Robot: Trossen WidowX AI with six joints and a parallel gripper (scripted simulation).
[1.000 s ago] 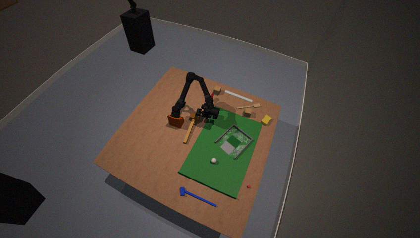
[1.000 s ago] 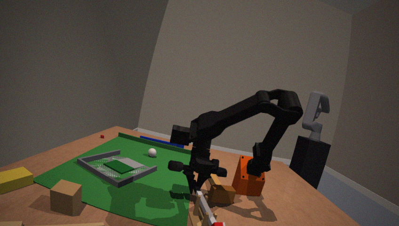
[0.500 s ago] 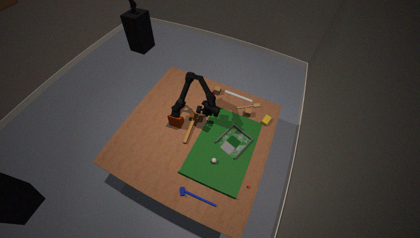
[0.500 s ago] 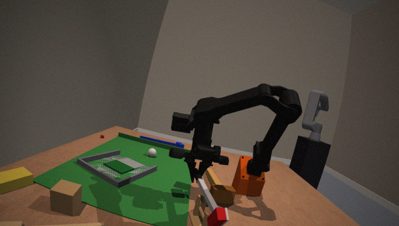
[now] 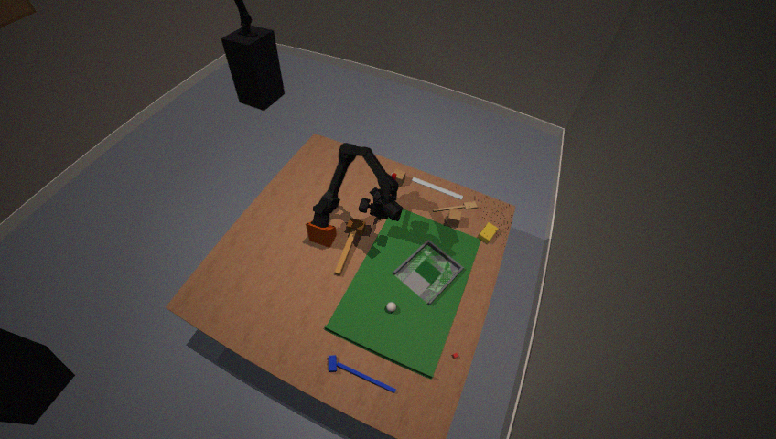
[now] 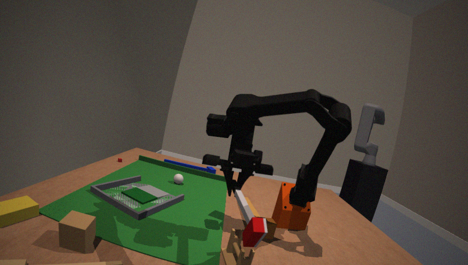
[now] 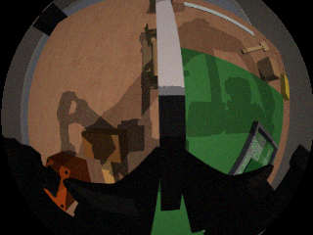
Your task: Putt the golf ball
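The red putter lies 110 mm to the left of my gripper tip, 30 mm behind it and 20 mm above it. From my gripper tip the other things lie so: grey walled frame (300 mm ahead, 120 mm below, 80 mm to the right); white golf ball (340 mm to the right, 220 mm ahead, 100 mm below); yellow block (500 mm ahead, 240 mm to the left, 110 mm below).
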